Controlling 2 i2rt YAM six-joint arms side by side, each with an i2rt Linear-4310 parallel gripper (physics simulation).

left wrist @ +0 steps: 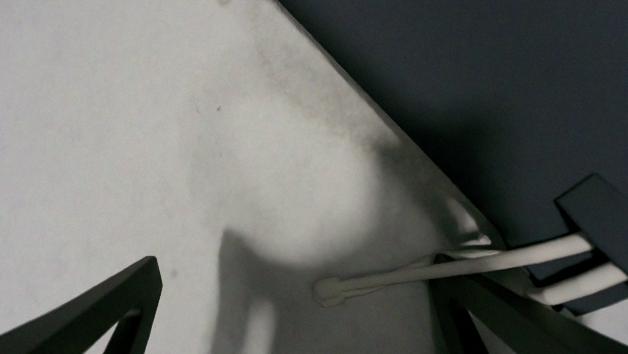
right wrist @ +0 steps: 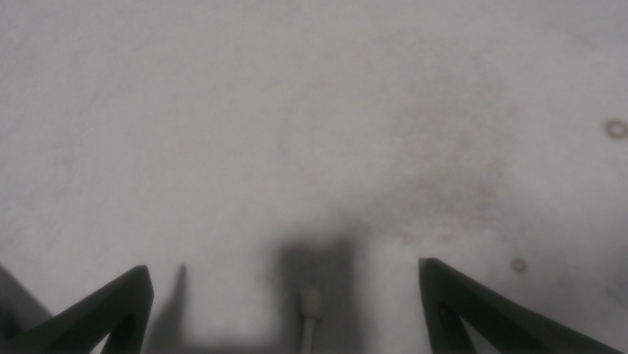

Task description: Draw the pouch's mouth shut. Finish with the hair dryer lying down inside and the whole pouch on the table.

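The dark navy pouch (left wrist: pixel 500 100) fills the upper right of the left wrist view; a dark edge of something shows at the lower left of the right wrist view. A pale drawstring (left wrist: pixel 425 272) comes out of a dark loop at the pouch's edge and ends in a knot between the fingers of my left gripper (left wrist: pixel 299 268), which is open. Another pale cord end (right wrist: pixel 311 305) with a knot lies between the fingers of my right gripper (right wrist: pixel 291 275), also open. The hair dryer does not show in either view.
The pale table top (left wrist: pixel 100 125) (right wrist: pixel 200 125) lies under both grippers, with finger shadows on it. Small ring-shaped marks are on it at the right of the right wrist view.
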